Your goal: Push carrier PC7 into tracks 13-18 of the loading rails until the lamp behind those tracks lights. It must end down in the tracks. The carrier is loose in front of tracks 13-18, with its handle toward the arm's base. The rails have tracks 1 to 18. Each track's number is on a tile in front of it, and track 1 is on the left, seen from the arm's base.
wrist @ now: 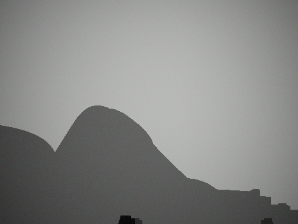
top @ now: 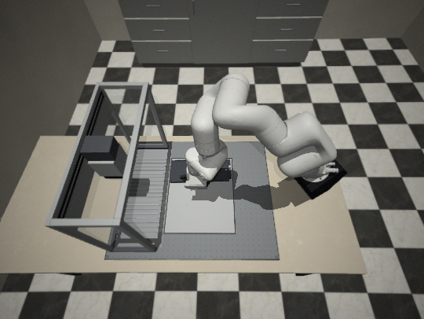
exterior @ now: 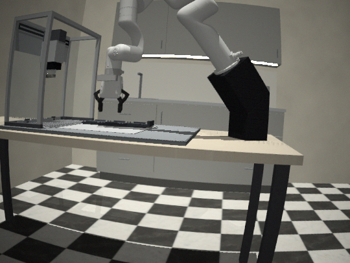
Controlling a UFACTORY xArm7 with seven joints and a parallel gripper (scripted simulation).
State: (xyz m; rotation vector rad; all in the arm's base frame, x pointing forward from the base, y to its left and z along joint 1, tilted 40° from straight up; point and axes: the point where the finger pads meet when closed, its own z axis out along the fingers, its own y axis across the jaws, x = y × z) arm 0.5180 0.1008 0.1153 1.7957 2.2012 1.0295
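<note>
The carrier PC7 lies 100 mm to the right of my hand, 60 mm below it and 30 mm ahead of it. The rest, counted from my hand: pipette head (310 mm ahead, 280 mm above, 130 mm to the left).
</note>
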